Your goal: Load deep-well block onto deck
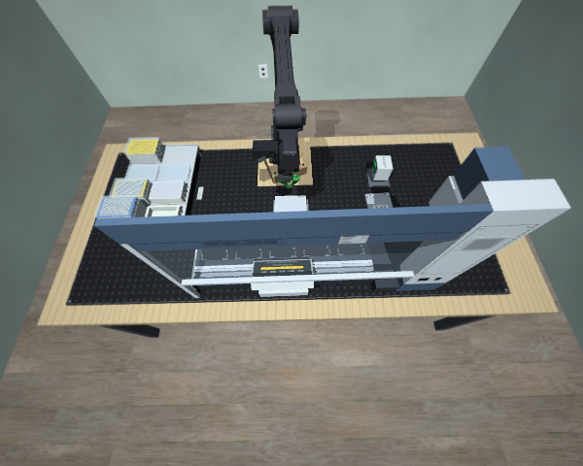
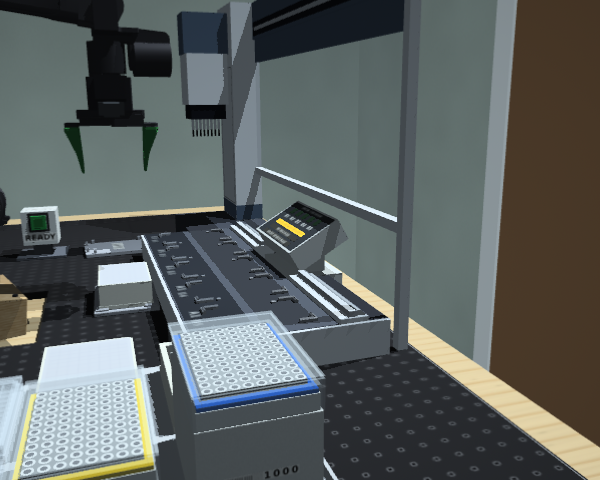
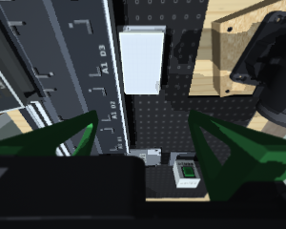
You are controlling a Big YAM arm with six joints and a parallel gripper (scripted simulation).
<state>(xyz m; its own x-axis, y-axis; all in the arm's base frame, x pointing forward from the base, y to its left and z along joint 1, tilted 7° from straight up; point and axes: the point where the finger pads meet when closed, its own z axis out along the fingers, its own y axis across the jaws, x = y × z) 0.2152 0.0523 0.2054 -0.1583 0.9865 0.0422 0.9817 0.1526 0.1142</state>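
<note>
Now: hand 23 cm above the regrip nest. The rest, counted from my hand: blue gantry beam (34 cm ahead, 7 cm to the left, 28 cm above); then flat grey plate (6 cm behind, 37 cm to the left, 23 cm below); then ready key (22 cm behind, 32 cm to the left, 15 cm below).
</note>
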